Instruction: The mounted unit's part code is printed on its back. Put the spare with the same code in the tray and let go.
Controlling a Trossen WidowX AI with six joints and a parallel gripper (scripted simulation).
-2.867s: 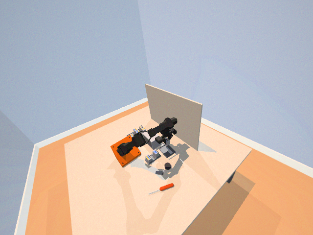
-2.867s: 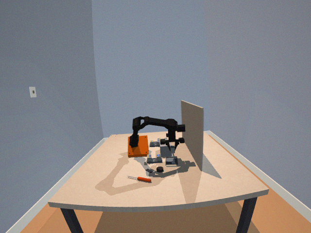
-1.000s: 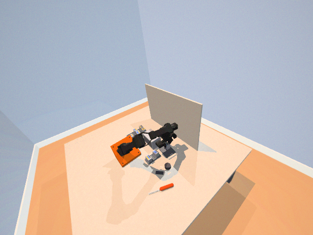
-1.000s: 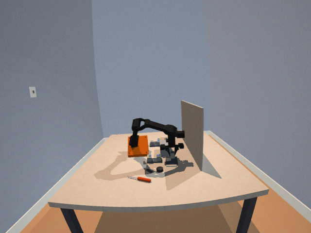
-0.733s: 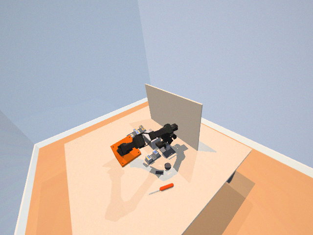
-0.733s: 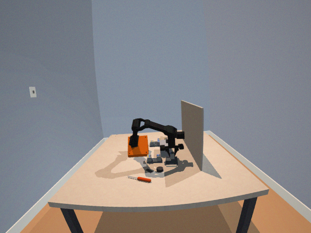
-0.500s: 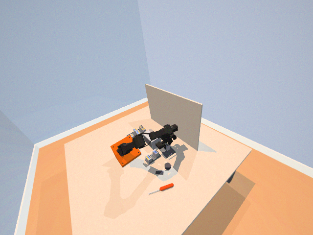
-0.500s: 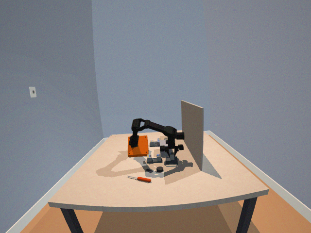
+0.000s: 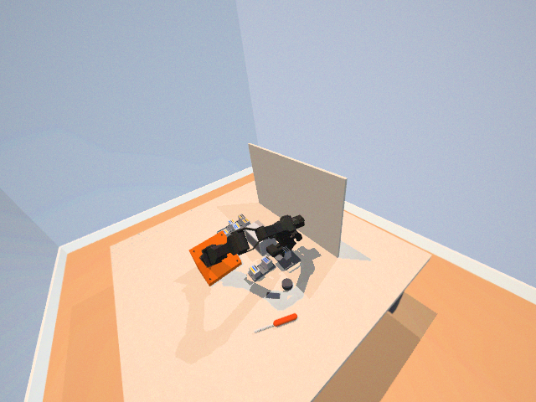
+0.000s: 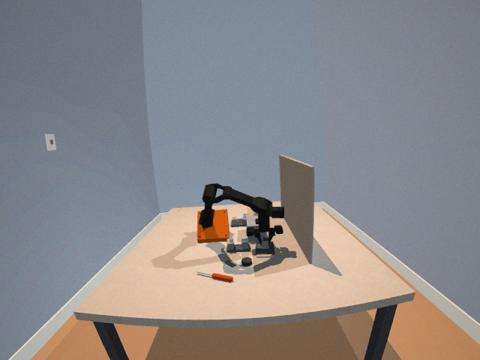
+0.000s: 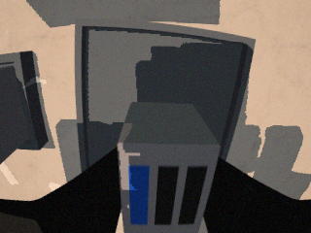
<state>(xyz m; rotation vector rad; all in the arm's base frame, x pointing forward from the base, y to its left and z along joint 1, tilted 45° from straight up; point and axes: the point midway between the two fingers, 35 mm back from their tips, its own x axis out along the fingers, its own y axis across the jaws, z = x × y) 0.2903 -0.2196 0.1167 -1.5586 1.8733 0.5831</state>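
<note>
Right now my gripper tip is 2 cm above the grey tray. Also, from my gripper tip: grey mounted unit (1 cm behind, 19 cm to the left, 3 cm above); then black puck (12 cm behind, 11 cm to the right, 1 cm below); then beige board (22 cm ahead, 14 cm to the left, 20 cm above).
</note>
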